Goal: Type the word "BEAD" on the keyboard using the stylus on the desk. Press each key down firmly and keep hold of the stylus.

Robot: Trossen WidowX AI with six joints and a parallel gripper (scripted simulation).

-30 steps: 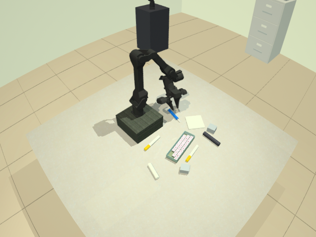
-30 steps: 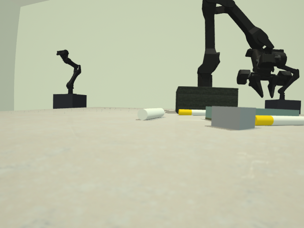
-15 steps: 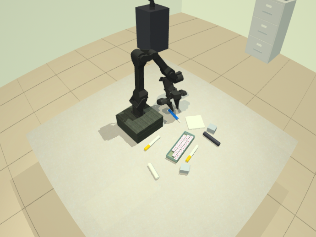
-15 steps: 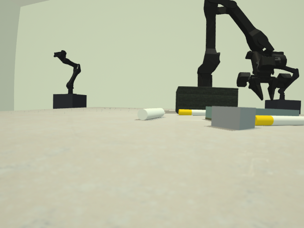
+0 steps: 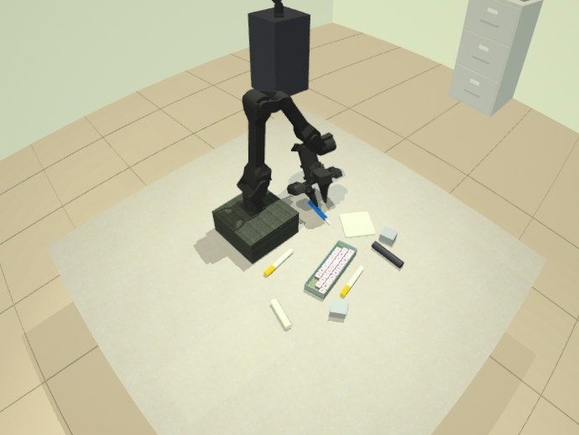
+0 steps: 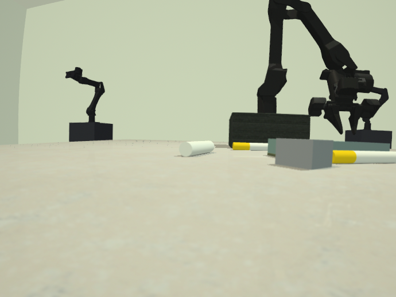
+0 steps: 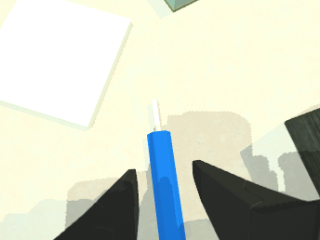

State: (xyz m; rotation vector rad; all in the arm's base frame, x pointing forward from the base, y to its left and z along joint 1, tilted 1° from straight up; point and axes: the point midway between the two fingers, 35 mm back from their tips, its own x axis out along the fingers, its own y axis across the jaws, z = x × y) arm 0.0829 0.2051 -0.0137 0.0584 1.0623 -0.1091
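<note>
My gripper tip is now 40 mm above the blue stylus and 10 mm short of it. From my gripper tip the other things lie so: white cylinder: 350 mm to the right, 230 mm ahead, 40 mm below; dark cylinder: 270 mm ahead, 40 mm to the left, 30 mm below; paper sheet: 110 mm ahead, 60 mm to the left, 40 mm below.
</note>
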